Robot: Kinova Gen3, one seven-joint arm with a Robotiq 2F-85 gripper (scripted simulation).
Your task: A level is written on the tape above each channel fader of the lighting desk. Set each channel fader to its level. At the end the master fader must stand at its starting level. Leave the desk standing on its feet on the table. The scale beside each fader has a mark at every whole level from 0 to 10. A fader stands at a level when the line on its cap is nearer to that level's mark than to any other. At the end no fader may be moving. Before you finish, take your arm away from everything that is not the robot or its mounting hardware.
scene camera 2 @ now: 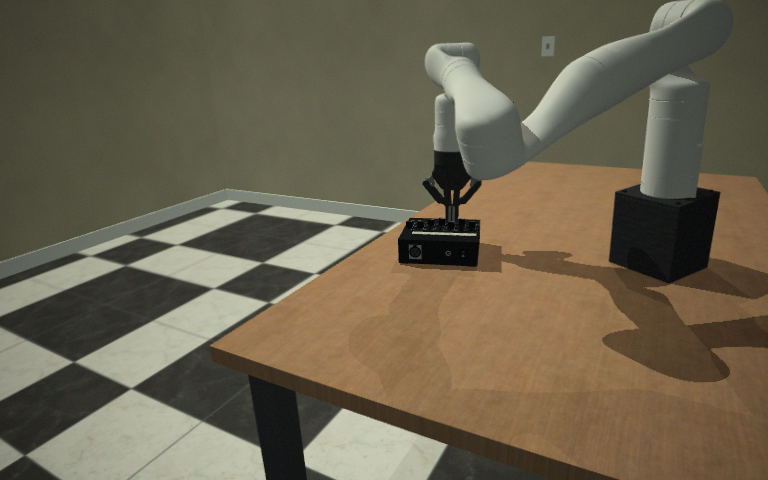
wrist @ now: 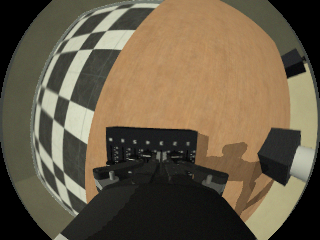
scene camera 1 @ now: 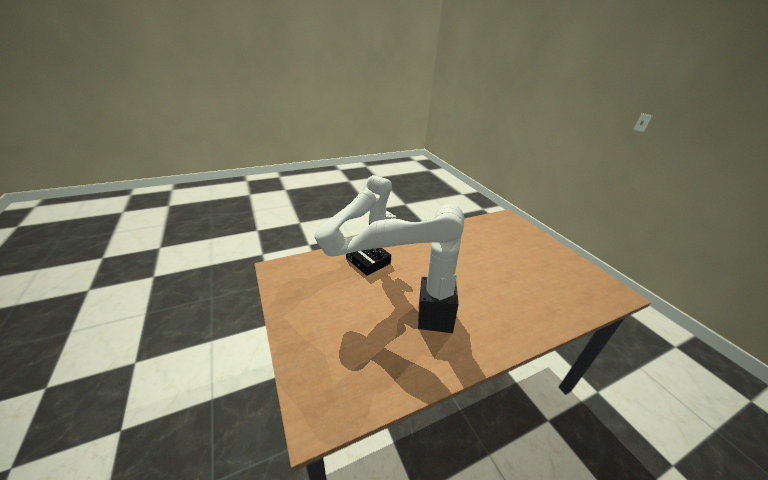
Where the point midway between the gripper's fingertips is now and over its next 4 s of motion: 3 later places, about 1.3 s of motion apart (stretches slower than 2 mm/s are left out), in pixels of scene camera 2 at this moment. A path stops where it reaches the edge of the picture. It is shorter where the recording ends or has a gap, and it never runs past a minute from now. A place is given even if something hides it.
My gripper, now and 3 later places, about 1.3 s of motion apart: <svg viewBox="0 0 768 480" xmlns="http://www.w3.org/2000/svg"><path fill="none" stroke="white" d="M451 222L451 224L453 213L453 207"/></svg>
